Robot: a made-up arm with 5 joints. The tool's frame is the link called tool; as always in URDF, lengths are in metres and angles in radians. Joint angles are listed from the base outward.
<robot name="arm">
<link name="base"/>
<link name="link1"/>
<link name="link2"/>
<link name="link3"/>
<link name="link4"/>
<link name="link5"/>
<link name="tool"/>
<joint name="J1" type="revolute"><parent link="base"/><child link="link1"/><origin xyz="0.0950 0.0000 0.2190"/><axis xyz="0 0 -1"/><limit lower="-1.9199" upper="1.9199"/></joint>
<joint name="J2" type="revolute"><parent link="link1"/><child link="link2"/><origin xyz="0.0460 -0.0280 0.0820"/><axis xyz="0 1 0"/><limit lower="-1.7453" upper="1.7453"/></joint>
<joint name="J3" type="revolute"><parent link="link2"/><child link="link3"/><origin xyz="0.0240 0.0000 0.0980"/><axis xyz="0 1 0"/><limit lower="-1.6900" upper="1.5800"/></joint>
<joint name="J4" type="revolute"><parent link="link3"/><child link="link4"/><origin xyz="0.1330 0.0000 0.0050"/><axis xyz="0 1 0"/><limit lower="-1.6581" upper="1.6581"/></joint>
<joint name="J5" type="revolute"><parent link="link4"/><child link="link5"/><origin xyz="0.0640 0.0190 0.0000"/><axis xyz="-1 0 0"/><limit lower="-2.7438" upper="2.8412"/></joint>
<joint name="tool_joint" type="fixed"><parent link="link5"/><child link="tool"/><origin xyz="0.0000 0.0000 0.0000" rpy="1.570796 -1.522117 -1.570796"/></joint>
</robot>
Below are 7 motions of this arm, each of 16 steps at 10 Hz.
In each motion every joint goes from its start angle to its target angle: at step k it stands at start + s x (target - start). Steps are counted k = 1, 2, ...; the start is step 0. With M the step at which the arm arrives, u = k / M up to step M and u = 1 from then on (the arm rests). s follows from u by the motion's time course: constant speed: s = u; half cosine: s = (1 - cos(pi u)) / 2; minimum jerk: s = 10 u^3 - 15 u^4 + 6 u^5.
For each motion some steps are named. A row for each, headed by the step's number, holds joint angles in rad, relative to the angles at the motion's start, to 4 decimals.
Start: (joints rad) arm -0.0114 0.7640 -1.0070 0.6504 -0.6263
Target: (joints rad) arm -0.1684 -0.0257 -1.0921 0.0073 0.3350
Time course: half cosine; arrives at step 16
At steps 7, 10, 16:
7: -0.0632 -0.3178 -0.0342 -0.2588 0.3869
10: -0.1085 -0.5460 -0.0588 -0.4446 0.6646
16: -0.1570 -0.7897 -0.0851 -0.6431 0.9613

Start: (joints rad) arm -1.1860 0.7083 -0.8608 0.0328 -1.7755
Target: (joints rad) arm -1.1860 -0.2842 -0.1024 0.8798 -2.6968
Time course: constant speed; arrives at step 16
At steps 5, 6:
5: 0.0000 -0.3102 0.2370 0.2647 -0.2879
6: 0.0000 -0.3722 0.2844 0.3176 -0.3455

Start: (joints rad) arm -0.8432 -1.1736 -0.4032 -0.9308 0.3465
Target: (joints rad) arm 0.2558 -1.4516 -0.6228 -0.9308 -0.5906
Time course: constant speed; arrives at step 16
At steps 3, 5, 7, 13, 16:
3: 0.2061 -0.0521 -0.0412 0.0000 -0.1757
5: 0.3434 -0.0869 -0.0686 0.0000 -0.2928
7: 0.4808 -0.1216 -0.0961 0.0000 -0.4100
13: 0.8929 -0.2259 -0.1784 0.0000 -0.7614
16: 1.0990 -0.2780 -0.2196 0.0000 -0.9371

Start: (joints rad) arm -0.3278 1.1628 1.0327 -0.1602 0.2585
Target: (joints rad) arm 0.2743 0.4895 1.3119 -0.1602 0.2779
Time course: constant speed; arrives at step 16
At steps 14, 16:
14: 0.5268 -0.5891 0.2443 0.0000 0.0170
16: 0.6021 -0.6733 0.2792 0.0000 0.0194

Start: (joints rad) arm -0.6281 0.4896 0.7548 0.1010 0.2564
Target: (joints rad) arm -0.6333 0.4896 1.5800 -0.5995 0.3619
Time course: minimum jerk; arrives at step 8
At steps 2, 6, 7, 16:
2: -0.0005 0.0000 0.0854 -0.0725 0.0109
6: -0.0047 0.0000 0.7398 -0.6280 0.0946
7: -0.0051 0.0000 0.8120 -0.6893 0.1038
16: -0.0052 0.0000 0.8252 -0.7005 0.1055

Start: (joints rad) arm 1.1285 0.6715 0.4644 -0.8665 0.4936
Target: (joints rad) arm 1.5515 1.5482 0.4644 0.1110 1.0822
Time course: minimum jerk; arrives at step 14
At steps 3, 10, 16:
3: 0.0294 0.0609 0.0000 0.0679 0.0409
10: 0.3618 0.7498 0.0000 0.8361 0.5034
16: 0.4230 0.8767 0.0000 0.9775 0.5886

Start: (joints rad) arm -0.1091 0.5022 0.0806 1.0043 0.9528
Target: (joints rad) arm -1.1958 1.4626 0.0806 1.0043 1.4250
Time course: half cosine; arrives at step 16
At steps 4, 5, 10, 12, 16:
4: -0.1591 0.1406 0.0000 0.0000 0.0692
5: -0.2415 0.2134 0.0000 0.0000 0.1049
10: -0.7513 0.6640 0.0000 0.0000 0.3265
12: -0.9276 0.8198 0.0000 0.0000 0.4030
16: -1.0867 0.9604 0.0000 0.0000 0.4722

